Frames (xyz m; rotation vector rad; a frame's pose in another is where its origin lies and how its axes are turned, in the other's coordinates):
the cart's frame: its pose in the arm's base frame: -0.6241 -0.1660 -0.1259 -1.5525 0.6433 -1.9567
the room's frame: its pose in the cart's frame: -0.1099 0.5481 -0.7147 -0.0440 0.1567 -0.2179
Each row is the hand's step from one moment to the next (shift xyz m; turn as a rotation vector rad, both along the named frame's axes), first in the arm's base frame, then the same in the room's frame.
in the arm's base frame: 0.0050 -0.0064 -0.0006 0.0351 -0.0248 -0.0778
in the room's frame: 0.0010 0.0059 0.0055 -0.0620 0.0624 0.0128
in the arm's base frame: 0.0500 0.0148 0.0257 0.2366 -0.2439 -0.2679
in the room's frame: -0.0040 -0.0246 0.0525 -0.1754 0.3536 0.1773
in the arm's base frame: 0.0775 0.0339 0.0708 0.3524 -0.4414 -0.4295
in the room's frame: 0.0131 -0.0634 0.0893 -0.2470 0.6093 0.2668
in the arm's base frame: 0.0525 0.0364 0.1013 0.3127 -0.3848 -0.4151
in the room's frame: 0.0448 -0.0820 0.0749 -0.2497 0.5524 0.2252
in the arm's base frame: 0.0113 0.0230 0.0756 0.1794 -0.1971 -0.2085
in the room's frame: 0.0451 -0.0584 0.0304 -0.1312 0.2813 0.1346
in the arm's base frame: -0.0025 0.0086 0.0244 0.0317 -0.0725 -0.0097
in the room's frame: 0.0161 -0.0200 0.0039 0.0171 0.0679 0.0381
